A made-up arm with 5 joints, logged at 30 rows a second.
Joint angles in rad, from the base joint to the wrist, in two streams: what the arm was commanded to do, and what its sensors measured. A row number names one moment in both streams.
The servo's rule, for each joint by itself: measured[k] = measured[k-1] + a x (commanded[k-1-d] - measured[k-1]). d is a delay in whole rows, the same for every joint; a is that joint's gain. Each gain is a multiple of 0.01, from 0.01 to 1. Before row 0 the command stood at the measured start. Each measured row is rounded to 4 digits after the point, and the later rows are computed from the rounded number. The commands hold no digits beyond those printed.
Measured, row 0:
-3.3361, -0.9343, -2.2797, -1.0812, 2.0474
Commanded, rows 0 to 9:
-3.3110, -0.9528, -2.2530, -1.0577, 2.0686
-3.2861, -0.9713, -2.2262, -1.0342, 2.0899
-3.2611, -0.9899, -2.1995, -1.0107, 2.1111
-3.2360, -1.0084, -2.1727, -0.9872, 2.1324
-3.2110, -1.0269, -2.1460, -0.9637, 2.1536
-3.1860, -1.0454, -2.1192, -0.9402, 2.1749
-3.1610, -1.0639, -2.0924, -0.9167, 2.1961
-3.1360, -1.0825, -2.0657, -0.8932, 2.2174
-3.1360, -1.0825, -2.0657, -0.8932, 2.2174
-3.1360, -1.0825, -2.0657, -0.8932, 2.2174
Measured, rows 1 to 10:
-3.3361, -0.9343, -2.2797, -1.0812, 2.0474
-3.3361, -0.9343, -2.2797, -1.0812, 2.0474
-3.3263, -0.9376, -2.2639, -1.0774, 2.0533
-3.3106, -0.9437, -2.2417, -1.0705, 2.0635
-3.2913, -0.9520, -2.2168, -1.0609, 2.0768
-3.2697, -0.9622, -2.1908, -1.0491, 2.0924
-3.2468, -0.9738, -2.1644, -1.0354, 2.1095
-3.2231, -0.9867, -2.1377, -1.0202, 2.1278
-3.1989, -1.0006, -2.1110, -1.0036, 2.1469
-3.1744, -1.0153, -2.0843, -0.9859, 2.1666
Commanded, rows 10 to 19:
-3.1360, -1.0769, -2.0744, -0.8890, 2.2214
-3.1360, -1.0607, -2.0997, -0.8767, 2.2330
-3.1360, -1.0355, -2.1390, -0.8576, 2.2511
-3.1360, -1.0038, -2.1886, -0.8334, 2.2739
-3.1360, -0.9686, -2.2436, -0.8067, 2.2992
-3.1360, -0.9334, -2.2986, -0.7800, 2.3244
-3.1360, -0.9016, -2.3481, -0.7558, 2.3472
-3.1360, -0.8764, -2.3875, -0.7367, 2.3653
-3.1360, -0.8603, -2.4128, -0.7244, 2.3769
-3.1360, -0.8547, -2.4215, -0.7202, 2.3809
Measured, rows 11 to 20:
-3.1594, -1.0274, -2.0733, -0.9711, 2.1808
-3.1503, -1.0373, -2.0688, -0.9586, 2.1910
-3.1447, -1.0444, -2.0721, -0.9475, 2.1995
-3.1413, -1.0473, -2.0884, -0.9362, 2.2089
-3.1392, -1.0452, -2.1183, -0.9236, 2.2207
-3.1380, -1.0377, -2.1598, -0.9092, 2.2356
-3.1372, -1.0253, -2.2092, -0.8928, 2.2534
-3.1367, -1.0088, -2.2619, -0.8748, 2.2733
-3.1364, -0.9895, -2.3128, -0.8558, 2.2940
-3.1362, -0.9691, -2.3569, -0.8367, 2.3140

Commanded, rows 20 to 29:
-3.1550, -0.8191, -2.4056, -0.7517, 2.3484
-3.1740, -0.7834, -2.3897, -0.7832, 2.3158
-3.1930, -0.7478, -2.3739, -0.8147, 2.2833
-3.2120, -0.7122, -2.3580, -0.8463, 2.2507
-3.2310, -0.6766, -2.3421, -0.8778, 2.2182
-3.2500, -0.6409, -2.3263, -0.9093, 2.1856
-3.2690, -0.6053, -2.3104, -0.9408, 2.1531
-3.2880, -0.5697, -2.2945, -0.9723, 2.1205
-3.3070, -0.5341, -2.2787, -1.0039, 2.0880
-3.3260, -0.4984, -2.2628, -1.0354, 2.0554
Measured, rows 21 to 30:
-3.1361, -0.9495, -2.3899, -0.8187, 2.3316
-3.1361, -0.9324, -2.4085, -0.8029, 2.3454
-3.1435, -0.9120, -2.4068, -0.7947, 2.3462
-3.1554, -0.8889, -2.3967, -0.7929, 2.3377
-3.1701, -0.8635, -2.3832, -0.7964, 2.3225
-3.1864, -0.8363, -2.3683, -0.8044, 2.3024
-3.2038, -0.8076, -2.3528, -0.8161, 2.2788
-3.2218, -0.7776, -2.3372, -0.8310, 2.2527
-3.2402, -0.7466, -2.3214, -0.8486, 2.2248
-3.2588, -0.7148, -2.3055, -0.8684, 2.1956

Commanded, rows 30 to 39:
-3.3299, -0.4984, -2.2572, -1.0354, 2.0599
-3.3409, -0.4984, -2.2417, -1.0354, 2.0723
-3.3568, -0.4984, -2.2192, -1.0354, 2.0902
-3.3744, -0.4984, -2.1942, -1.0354, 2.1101
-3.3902, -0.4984, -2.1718, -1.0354, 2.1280
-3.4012, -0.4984, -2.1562, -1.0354, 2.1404
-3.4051, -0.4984, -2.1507, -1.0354, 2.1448
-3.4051, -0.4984, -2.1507, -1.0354, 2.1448
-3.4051, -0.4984, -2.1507, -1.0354, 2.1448
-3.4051, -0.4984, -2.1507, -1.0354, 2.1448
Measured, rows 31 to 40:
-3.2776, -0.6823, -2.2897, -0.8901, 2.1655
-3.2965, -0.6492, -2.2738, -0.9133, 2.1347
-3.3095, -0.6221, -2.2640, -0.9328, 2.1138
-3.3217, -0.5998, -2.2508, -0.9492, 2.1022
-3.3354, -0.5815, -2.2322, -0.9630, 2.0988
-3.3506, -0.5665, -2.2098, -0.9746, 2.1020
-3.3660, -0.5542, -2.1874, -0.9843, 2.1093
-3.3797, -0.5442, -2.1690, -0.9925, 2.1180
-3.3896, -0.5360, -2.1582, -0.9994, 2.1255
-3.3956, -0.5292, -2.1538, -1.0052, 2.1309

